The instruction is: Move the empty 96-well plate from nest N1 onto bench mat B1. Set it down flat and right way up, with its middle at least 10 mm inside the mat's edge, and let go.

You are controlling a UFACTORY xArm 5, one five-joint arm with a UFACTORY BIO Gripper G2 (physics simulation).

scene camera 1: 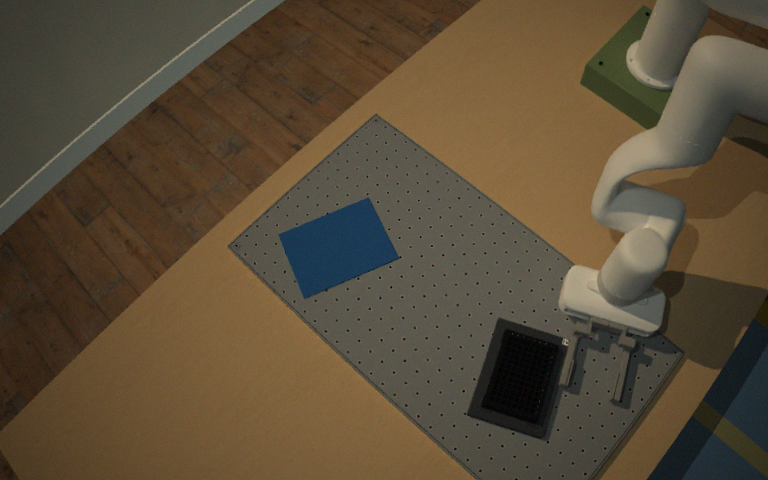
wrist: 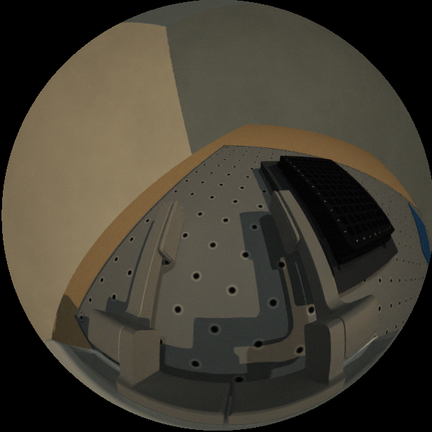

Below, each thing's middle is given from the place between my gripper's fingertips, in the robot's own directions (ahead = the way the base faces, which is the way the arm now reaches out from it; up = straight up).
Scene:
Now: hand 110 mm to the left of the black 96-well plate (scene camera 1: pixel 517 386) and 30 mm short of it. Also, from my hand: blue bench mat B1 (scene camera 1: pixel 351 241): 470 mm to the right, 20 mm behind, 10 mm below; then dark grey nest N1 (scene camera 1: pixel 493 417): 110 mm to the right, 30 mm ahead, 10 mm below.

